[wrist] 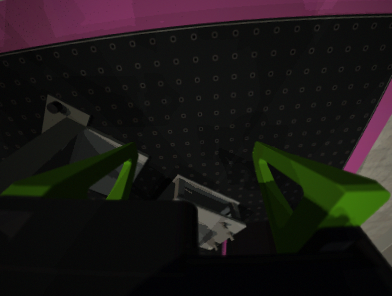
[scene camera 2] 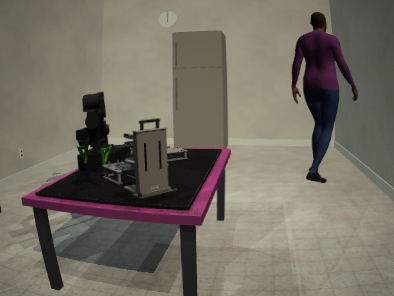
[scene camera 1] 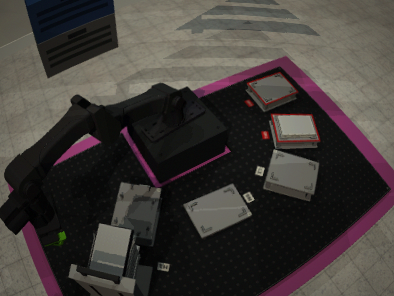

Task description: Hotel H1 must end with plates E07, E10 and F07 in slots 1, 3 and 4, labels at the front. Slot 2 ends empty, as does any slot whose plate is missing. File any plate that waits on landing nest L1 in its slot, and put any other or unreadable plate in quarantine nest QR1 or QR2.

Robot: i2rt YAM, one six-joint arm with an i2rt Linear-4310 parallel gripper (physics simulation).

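Places are measured from the arm's base along level axes (x left, y up, z ahead), in millimetres.
Where they show: gripper, fingertip midpoint: (wrist: 195, 148) (scene camera 2: 94, 164) (scene camera 1: 55, 229); arm's base at its link origin: (scene camera 1: 173, 121).
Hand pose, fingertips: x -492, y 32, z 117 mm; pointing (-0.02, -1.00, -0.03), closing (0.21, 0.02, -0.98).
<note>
Each offset is from my fingertips to the top centre of the thing. "pt": to the spot under its first point.
My gripper (scene camera 1: 55, 240) (scene camera 2: 95, 161) (wrist: 195, 148) is open, its green fingers wide apart with nothing between them. It hangs beside hotel H1 (scene camera 2: 152, 160) (wrist: 56, 114), on the arm's side of the table. In scene camera 1 a pale flat surface @(pt dx +110, dy +107, dz +165 mm) (scene camera 1: 111, 242) shows at the hotel's top; slot contents and plate labels cannot be read. Landing nest L1 @(dx +687, dy -68, dz +232 mm) (scene camera 1: 292, 170) bears no plate. One red-edged quarantine nest @(dx +832, dy -78, dz +114 mm) (scene camera 1: 296, 140) holds a pale plate @(dx +832, dy -70, dz +114 mm) (scene camera 1: 296, 126); the other red-edged nest @(dx +906, dy -78, dz -68 mm) (scene camera 1: 272, 88) bears none. Their labels are too blurred to tell apart.
A raised grey stand with pins @(pt dx +236, dy -64, dz +57 mm) (scene camera 1: 137, 212) (wrist: 215, 227) is close to the hotel. A low flat nest @(dx +435, dy -106, dz +167 mm) (scene camera 1: 217, 210) lies between it and L1. The black robot base (scene camera 1: 180, 140) stands at the table's back edge. A person (scene camera 2: 322, 65) is beyond the table, right of the fridge (scene camera 2: 199, 100).
</note>
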